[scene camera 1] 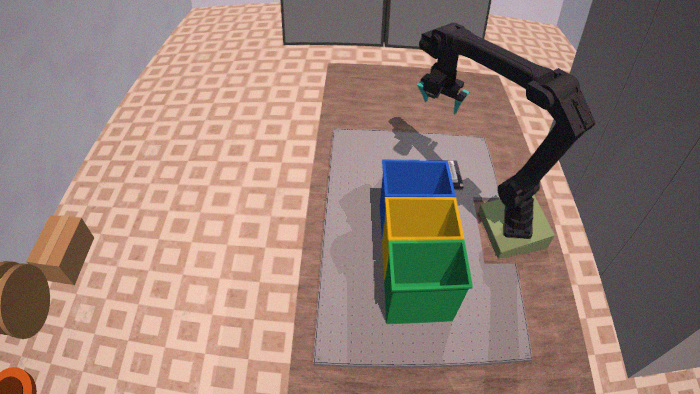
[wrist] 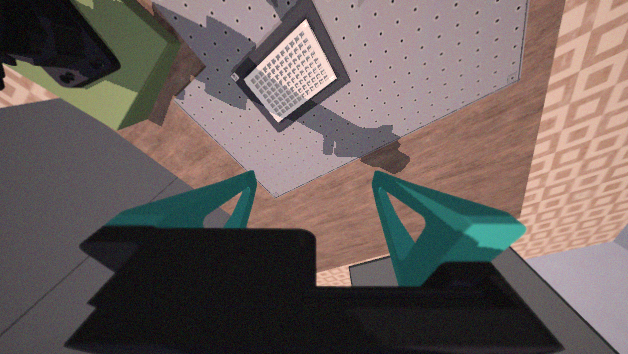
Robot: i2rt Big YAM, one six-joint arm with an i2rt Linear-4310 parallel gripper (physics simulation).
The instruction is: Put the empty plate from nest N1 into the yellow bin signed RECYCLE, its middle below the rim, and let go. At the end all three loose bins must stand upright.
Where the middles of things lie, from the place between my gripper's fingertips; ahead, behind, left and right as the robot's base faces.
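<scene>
The white plate [wrist: 297, 69] is 21 cm below my hand, and it's 2 cm behind it and 6 cm to the left of it. The green bin [scene camera 1: 426, 281] is 13 cm below my hand, 52 cm to the left of it and 4 cm behind it. There's a blue bin [scene camera 1: 401, 178] that's 13 cm below my hand too, 3 cm ahead of it and 27 cm to the left of it. And the yellow bin [scene camera 1: 407, 218], that's 13 cm below my hand and 40 cm to the left of it.
</scene>
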